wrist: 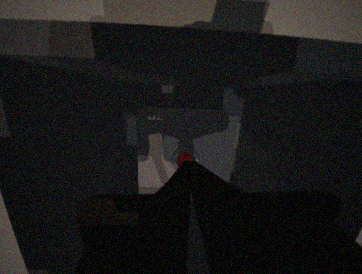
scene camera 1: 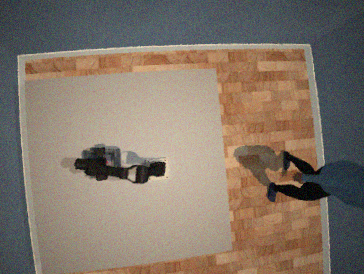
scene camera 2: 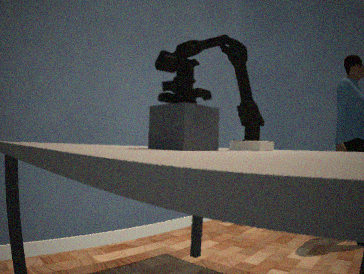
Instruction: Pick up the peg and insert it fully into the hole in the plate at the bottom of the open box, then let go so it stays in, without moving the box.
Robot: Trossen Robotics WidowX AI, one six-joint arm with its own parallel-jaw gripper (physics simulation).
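Where they show: gripper, between the fingertips: [wrist: 189, 166]; arm's base, origin of its link: [scene camera 1: 160, 167] [scene camera 2: 252, 141].
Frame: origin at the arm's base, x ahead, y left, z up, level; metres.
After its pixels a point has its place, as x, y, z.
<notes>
The low, pale open box [scene camera 2: 251, 146] @(0.079, 0.058, -0.022) stands on the table, and a thin pale edge of it shows beside the hand in scene camera 1. My gripper [scene camera 2: 252, 138] [wrist: 189, 166] @(0.350, -0.017, 0.049) points down into the box. Its two dark fingers are almost together and look shut on the red peg [wrist: 185, 158] @(0.347, -0.016, 0.029), of which a small round part shows at the fingertips in the wrist view. The plate [wrist: 217, 152] @(0.354, -0.046, 0.020) at the bottom of the box lies in shadow around the peg. The hole and how deep the peg sits are hidden by the fingers and the dark.
The arm's base stands on a grey block [scene camera 2: 184, 127] @(0.409, 0.069, 0.027) beside the box, on the pale table [scene camera 1: 150, 220] @(0.046, 0.364, -0.038) [scene camera 2: 125, 155] @(0.742, 0.348, -0.038). A person in blue [scene camera 1: 342, 182] [scene camera 2: 350, 107] is beyond the table, over the wooden floor [scene camera 1: 270, 110].
</notes>
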